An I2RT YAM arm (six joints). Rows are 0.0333 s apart.
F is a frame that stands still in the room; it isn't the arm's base.
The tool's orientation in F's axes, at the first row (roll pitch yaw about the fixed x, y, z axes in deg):
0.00 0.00 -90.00
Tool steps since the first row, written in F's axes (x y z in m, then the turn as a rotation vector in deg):
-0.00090 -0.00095 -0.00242 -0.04 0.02 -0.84
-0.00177 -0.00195 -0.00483 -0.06 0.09 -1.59
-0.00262 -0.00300 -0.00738 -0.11 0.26 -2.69
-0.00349 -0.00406 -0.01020 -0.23 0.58 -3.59
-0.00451 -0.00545 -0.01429 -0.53 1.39 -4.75
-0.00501 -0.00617 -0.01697 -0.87 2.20 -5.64
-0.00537 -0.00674 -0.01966 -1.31 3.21 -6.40
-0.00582 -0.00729 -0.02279 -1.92 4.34 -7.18
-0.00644 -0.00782 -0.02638 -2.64 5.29 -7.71
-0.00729 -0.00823 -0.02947 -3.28 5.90 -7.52
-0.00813 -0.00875 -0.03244 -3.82 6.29 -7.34
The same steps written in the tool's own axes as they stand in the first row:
0.00095 -0.00090 -0.00242 -0.02 -0.04 -0.84
0.00195 -0.00177 -0.00483 -0.09 -0.06 -1.59
0.00300 -0.00262 -0.00738 -0.26 -0.11 -2.69
0.00406 -0.00349 -0.01020 -0.58 -0.23 -3.59
0.00545 -0.00451 -0.01429 -1.39 -0.53 -4.75
0.00617 -0.00501 -0.01697 -2.20 -0.87 -5.64
0.00674 -0.00537 -0.01966 -3.21 -1.31 -6.40
0.00729 -0.00582 -0.02279 -4.34 -1.92 -7.18
0.00782 -0.00644 -0.02638 -5.29 -2.64 -7.71
0.00823 -0.00729 -0.02947 -5.90 -3.28 -7.52
0.00875 -0.00813 -0.03244 -6.29 -3.82 -7.34

